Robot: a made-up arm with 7 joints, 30 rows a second.
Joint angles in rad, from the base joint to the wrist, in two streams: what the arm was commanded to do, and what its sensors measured. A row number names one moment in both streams.
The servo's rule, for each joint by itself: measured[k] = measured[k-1] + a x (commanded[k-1-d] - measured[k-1]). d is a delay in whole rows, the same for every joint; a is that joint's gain. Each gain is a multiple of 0.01, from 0.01 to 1. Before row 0 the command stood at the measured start. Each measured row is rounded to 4 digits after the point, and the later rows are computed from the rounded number. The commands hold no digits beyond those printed.
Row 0, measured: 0.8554 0.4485 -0.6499 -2.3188 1.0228 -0.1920 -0.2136
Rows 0 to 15, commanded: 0.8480 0.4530 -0.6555 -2.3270 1.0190 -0.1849 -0.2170; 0.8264 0.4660 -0.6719 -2.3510 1.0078 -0.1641 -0.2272; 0.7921 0.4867 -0.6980 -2.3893 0.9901 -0.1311 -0.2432; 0.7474 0.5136 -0.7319 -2.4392 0.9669 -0.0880 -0.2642; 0.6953 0.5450 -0.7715 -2.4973 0.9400 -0.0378 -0.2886; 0.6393 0.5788 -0.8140 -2.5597 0.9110 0.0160 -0.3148; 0.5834 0.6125 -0.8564 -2.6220 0.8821 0.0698 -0.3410; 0.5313 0.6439 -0.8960 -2.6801 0.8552 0.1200 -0.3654; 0.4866 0.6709 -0.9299 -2.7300 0.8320 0.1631 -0.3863; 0.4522 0.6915 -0.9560 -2.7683 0.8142 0.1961 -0.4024; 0.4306 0.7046 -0.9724 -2.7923 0.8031 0.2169 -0.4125; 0.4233 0.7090 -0.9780 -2.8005 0.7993 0.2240 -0.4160; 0.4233 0.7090 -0.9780 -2.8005 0.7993 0.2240 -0.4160; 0.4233 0.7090 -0.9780 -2.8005 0.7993 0.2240 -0.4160; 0.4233 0.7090 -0.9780 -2.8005 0.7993 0.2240 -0.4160; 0.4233 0.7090 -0.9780 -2.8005 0.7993 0.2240 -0.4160
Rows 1 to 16, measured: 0.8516 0.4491 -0.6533 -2.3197 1.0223 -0.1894 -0.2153; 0.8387 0.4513 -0.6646 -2.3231 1.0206 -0.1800 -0.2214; 0.8149 0.4559 -0.6850 -2.3304 1.0169 -0.1619 -0.2325; 0.7805 0.4634 -0.7136 -2.3424 1.0109 -0.1346 -0.2487; 0.7370 0.4740 -0.7489 -2.3594 1.0024 -0.0988 -0.2690; 0.6872 0.4876 -0.7886 -2.3814 0.9914 -0.0563 -0.2924; 0.6343 0.5038 -0.8300 -2.4079 0.9783 -0.0096 -0.3172; 0.5818 0.5220 -0.8703 -2.4378 0.9635 0.0384 -0.3418; 0.5332 0.5414 -0.9067 -2.4699 0.9477 0.0845 -0.3645; 0.4919 0.5609 -0.9368 -2.5027 0.9317 0.1258 -0.3838; 0.4606 0.5796 -0.9585 -2.5346 0.9163 0.1595 -0.3984; 0.4416 0.5964 -0.9704 -2.5638 0.9023 0.1834 -0.4074; 0.4323 0.6110 -0.9750 -2.5898 0.8899 0.1984 -0.4118; 0.4277 0.6237 -0.9768 -2.6130 0.8790 0.2079 -0.4139; 0.4255 0.6348 -0.9775 -2.6336 0.8694 0.2139 -0.4150; 0.4244 0.6444 -0.9778 -2.6520 0.8610 0.2176 -0.4155
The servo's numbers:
d 0
a 0.51 0.13 0.61 0.11 0.12 0.37 0.51

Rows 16 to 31, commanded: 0.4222 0.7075 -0.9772 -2.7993 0.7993 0.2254 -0.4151; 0.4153 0.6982 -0.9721 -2.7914 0.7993 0.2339 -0.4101; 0.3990 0.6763 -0.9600 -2.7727 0.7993 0.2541 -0.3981; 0.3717 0.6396 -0.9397 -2.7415 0.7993 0.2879 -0.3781; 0.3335 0.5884 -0.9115 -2.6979 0.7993 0.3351 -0.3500; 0.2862 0.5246 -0.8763 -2.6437 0.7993 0.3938 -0.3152; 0.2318 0.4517 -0.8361 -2.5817 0.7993 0.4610 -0.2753; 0.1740 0.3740 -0.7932 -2.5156 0.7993 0.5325 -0.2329; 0.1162 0.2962 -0.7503 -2.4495 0.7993 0.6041 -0.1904; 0.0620 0.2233 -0.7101 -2.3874 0.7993 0.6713 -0.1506; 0.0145 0.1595 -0.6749 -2.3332 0.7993 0.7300 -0.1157; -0.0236 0.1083 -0.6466 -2.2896 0.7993 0.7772 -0.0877; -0.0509 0.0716 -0.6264 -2.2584 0.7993 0.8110 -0.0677; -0.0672 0.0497 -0.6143 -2.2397 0.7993 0.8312 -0.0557; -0.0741 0.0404 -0.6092 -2.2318 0.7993 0.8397 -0.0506; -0.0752 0.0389 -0.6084 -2.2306 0.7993 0.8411 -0.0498
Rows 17 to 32, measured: 0.4233 0.6526 -0.9774 -2.6682 0.8536 0.2205 -0.4153; 0.4192 0.6585 -0.9742 -2.6818 0.8471 0.2255 -0.4126; 0.4089 0.6608 -0.9655 -2.6918 0.8414 0.2361 -0.4052; 0.3899 0.6580 -0.9498 -2.6973 0.8363 0.2553 -0.3914; 0.3611 0.6490 -0.9264 -2.6974 0.8319 0.2848 -0.3703; 0.3229 0.6328 -0.8958 -2.6915 0.8280 0.3251 -0.3422; 0.2764 0.6093 -0.8594 -2.6794 0.8246 0.3754 -0.3081; 0.2242 0.5787 -0.8190 -2.6614 0.8216 0.4335 -0.2697; 0.1691 0.5420 -0.7771 -2.6381 0.8189 0.4966 -0.2293; 0.1145 0.5006 -0.7362 -2.6105 0.8165 0.5612 -0.1892; 0.0635 0.4563 -0.6988 -2.5800 0.8144 0.6237 -0.1517; 0.0191 0.4111 -0.6670 -2.5481 0.8126 0.6805 -0.1191; -0.0166 0.3670 -0.6422 -2.5162 0.8110 0.7288 -0.0929; -0.0424 0.3258 -0.6252 -2.4858 0.8096 0.7667 -0.0739; -0.0586 0.2887 -0.6154 -2.4579 0.8084 0.7937 -0.0620; -0.0671 0.2562 -0.6111 -2.4329 0.8073 0.8112 -0.0558
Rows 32 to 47, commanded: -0.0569 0.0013 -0.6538 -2.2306 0.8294 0.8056 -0.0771; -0.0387 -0.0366 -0.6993 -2.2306 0.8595 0.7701 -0.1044; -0.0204 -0.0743 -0.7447 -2.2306 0.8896 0.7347 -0.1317; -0.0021 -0.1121 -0.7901 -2.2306 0.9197 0.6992 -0.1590; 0.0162 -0.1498 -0.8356 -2.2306 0.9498 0.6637 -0.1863; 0.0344 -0.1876 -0.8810 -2.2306 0.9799 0.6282 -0.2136; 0.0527 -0.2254 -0.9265 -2.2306 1.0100 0.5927 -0.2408; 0.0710 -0.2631 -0.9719 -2.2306 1.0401 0.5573 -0.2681; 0.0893 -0.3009 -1.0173 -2.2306 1.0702 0.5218 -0.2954; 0.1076 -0.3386 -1.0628 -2.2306 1.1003 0.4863 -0.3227; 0.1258 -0.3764 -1.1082 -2.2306 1.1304 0.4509 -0.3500; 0.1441 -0.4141 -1.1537 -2.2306 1.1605 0.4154 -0.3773; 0.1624 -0.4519 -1.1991 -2.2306 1.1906 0.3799 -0.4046; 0.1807 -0.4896 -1.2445 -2.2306 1.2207 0.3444 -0.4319; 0.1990 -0.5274 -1.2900 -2.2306 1.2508 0.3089 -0.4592; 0.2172 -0.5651 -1.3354 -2.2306 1.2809 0.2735 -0.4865
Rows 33 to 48, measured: -0.0619 0.2231 -0.6371 -2.4106 0.8100 0.8091 -0.0667; -0.0501 0.1893 -0.6750 -2.3908 0.8159 0.7947 -0.0859; -0.0350 0.1550 -0.7175 -2.3732 0.8247 0.7725 -0.1093; -0.0182 0.1203 -0.7618 -2.3575 0.8361 0.7454 -0.1346; -0.0007 0.0852 -0.8068 -2.3435 0.8497 0.7152 -0.1610; 0.0172 0.0497 -0.8521 -2.3311 0.8653 0.6830 -0.1878; 0.0353 0.0139 -0.8975 -2.3200 0.8827 0.6496 -0.2148; 0.0535 -0.0221 -0.9429 -2.3102 0.9016 0.6154 -0.2420; 0.0718 -0.0583 -0.9883 -2.3014 0.9218 0.5808 -0.2692; 0.0901 -0.0947 -1.0337 -2.2936 0.9432 0.5458 -0.2965; 0.1083 -0.1313 -1.0791 -2.2867 0.9657 0.5107 -0.3238; 0.1266 -0.1681 -1.1246 -2.2805 0.9891 0.4754 -0.3511; 0.1449 -0.2050 -1.1700 -2.2750 1.0133 0.4401 -0.3784; 0.1632 -0.2420 -1.2154 -2.2701 1.0382 0.4047 -0.4057; 0.1815 -0.2791 -1.2609 -2.2658 1.0637 0.3693 -0.4330; 0.1997 -0.3163 -1.3063 -2.2619 1.0898 0.3339 -0.4603
